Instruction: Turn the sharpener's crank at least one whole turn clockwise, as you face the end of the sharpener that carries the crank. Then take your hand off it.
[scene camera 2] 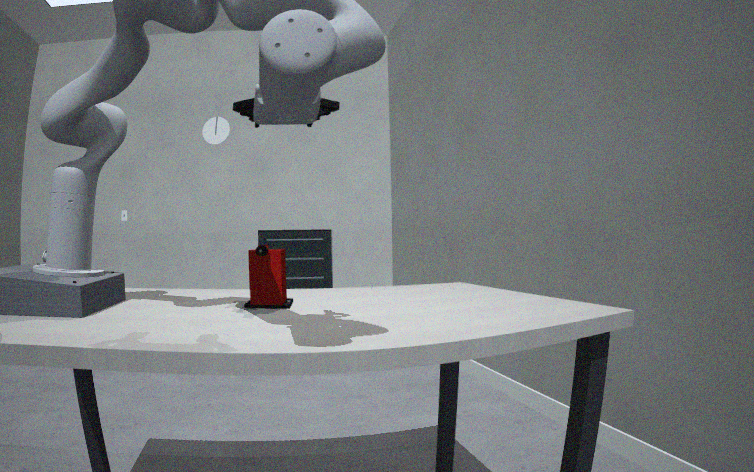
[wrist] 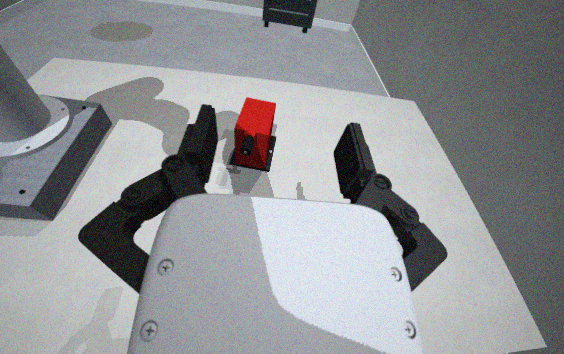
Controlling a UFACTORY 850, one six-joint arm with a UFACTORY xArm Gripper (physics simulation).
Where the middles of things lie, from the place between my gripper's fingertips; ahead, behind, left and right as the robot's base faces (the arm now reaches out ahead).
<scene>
Now: the red sharpener (scene camera 2: 271, 292) 3 cm behind my hand, 27 cm to the left of it and 28 cm below it.
</scene>
